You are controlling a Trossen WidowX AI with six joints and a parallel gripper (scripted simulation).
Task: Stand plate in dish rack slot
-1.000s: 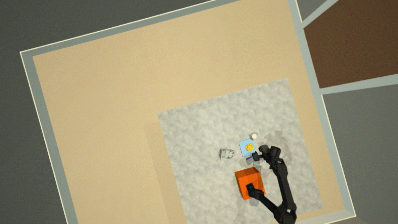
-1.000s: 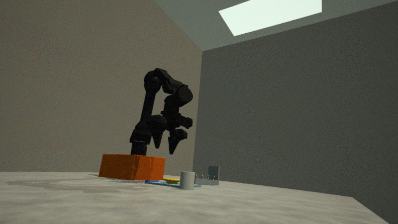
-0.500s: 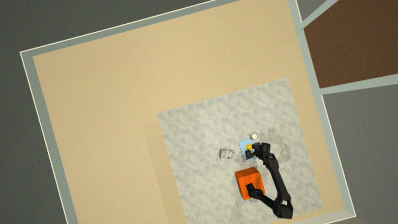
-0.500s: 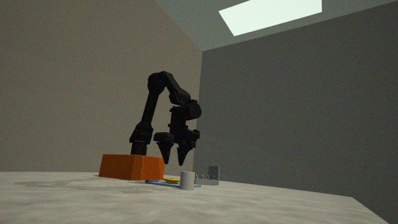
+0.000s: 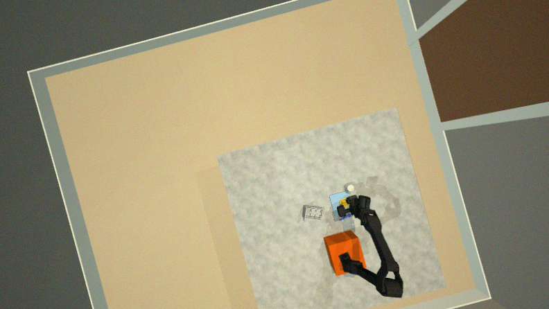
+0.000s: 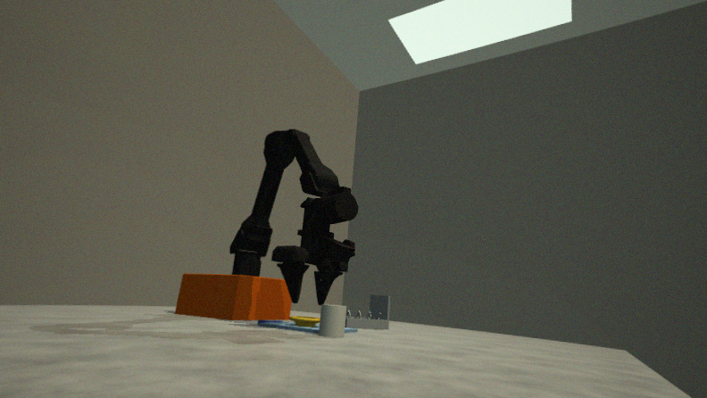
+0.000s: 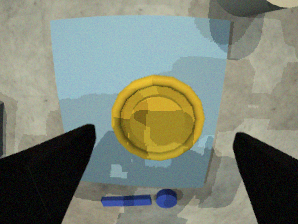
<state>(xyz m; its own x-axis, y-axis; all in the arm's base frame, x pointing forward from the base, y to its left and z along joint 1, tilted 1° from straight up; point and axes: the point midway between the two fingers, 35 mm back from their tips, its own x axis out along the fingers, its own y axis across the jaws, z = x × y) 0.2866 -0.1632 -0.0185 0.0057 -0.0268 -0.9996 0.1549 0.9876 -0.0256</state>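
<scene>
Right now my gripper tip is 3 cm above the yellow plate and 1 cm to the right of it. The rest, counted from my gripper tip: blue spoon 10 cm behind, 4 cm below, 3 cm to the left; then pale cylinder 9 cm ahead, 7 cm to the right, 2 cm below; then light blue mat 4 cm below, 2 cm to the left.
</scene>
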